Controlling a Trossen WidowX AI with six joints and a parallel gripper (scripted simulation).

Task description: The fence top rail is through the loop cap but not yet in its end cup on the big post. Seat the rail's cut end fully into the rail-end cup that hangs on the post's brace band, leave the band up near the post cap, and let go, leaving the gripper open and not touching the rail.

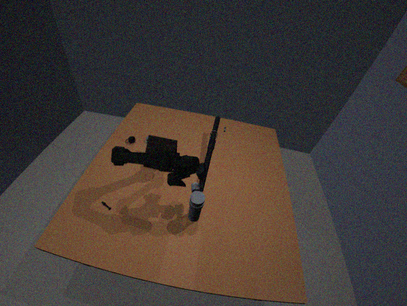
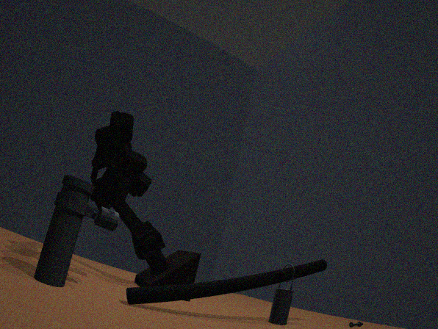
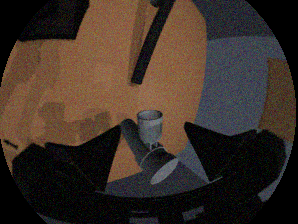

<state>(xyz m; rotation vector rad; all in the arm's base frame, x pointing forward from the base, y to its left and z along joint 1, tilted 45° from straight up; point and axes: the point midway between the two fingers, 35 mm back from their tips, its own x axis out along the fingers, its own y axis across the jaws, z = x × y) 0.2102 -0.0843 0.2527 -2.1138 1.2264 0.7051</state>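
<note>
Now: the rail-end cup 1 cm ahead of my gripper tip, 2 cm to the right of it and 2 cm below it. From my gripper tip the other things lie so: small dark bolt (44 cm behind, 11 cm to the right, 17 cm below); then small dark round part (50 cm behind, 39 cm to the left, 17 cm below); then short post (9 cm ahead, 45 cm to the left, 7 cm below).
</note>
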